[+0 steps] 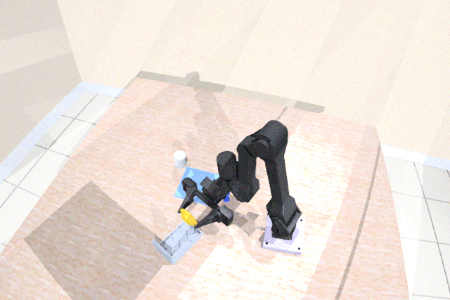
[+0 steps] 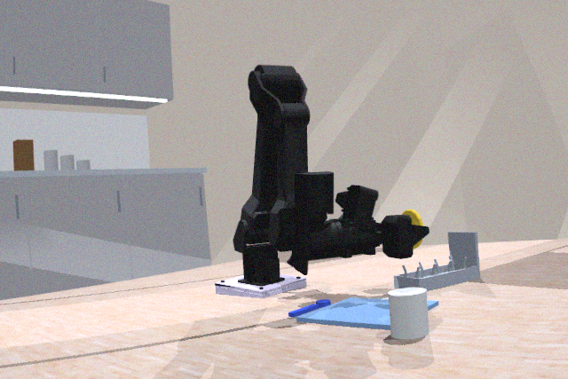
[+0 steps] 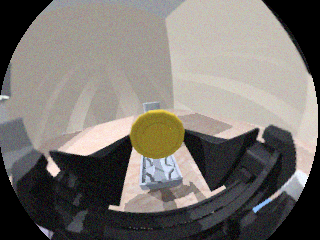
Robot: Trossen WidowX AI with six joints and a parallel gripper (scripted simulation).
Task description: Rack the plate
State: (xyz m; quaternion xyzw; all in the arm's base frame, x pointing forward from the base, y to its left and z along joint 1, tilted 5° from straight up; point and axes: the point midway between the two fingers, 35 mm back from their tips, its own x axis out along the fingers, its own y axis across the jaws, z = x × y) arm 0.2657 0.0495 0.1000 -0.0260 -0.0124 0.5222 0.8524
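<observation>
Now: the grey dish rack 10 mm ahead of my gripper tip, 40 mm to the left of it and 70 mm below it. The rest, counted from my gripper tip: white cup (120 mm ahead, 250 mm to the right, 70 mm below); blue spoon (90 mm behind, 180 mm to the right, 90 mm below); yellow plate (10 mm to the right).
</observation>
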